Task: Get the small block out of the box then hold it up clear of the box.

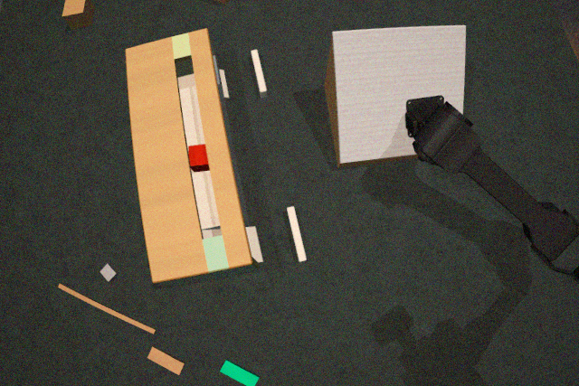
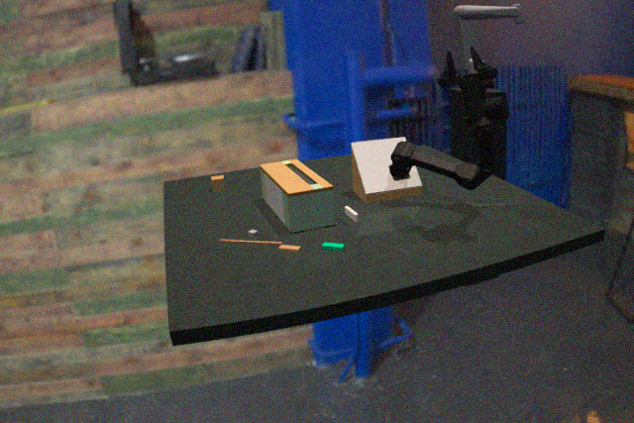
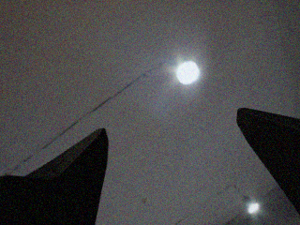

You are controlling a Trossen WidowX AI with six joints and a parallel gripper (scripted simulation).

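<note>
Right now the box is 41 cm ahead of my gripper tip, 36 cm to the right of it and 48 cm below it. From my gripper tip the other things lie so: red block: 42 cm ahead, 35 cm to the right, 45 cm below; green block: 42 cm ahead, 53 cm below; tan tile: 54 cm ahead, 4 cm to the right, 53 cm below.
</note>
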